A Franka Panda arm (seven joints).
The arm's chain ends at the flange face. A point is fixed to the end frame.
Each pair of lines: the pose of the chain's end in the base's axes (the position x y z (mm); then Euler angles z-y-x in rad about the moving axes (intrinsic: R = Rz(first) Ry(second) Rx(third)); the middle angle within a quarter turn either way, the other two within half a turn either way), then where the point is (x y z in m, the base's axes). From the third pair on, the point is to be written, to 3 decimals.
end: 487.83, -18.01, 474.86, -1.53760, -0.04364, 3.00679
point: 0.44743 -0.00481 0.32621
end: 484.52, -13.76, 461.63, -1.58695, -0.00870, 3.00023
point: 0.44394 0.00661 0.31384
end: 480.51, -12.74, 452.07, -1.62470, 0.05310, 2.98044
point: 0.438 0.018 0.307
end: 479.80, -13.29, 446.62, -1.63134, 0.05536, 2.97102
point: 0.436 0.018 0.302
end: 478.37, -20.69, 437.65, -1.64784, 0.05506, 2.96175
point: 0.434 0.012 0.293
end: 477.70, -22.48, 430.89, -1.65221, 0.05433, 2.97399
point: 0.435 0.010 0.286
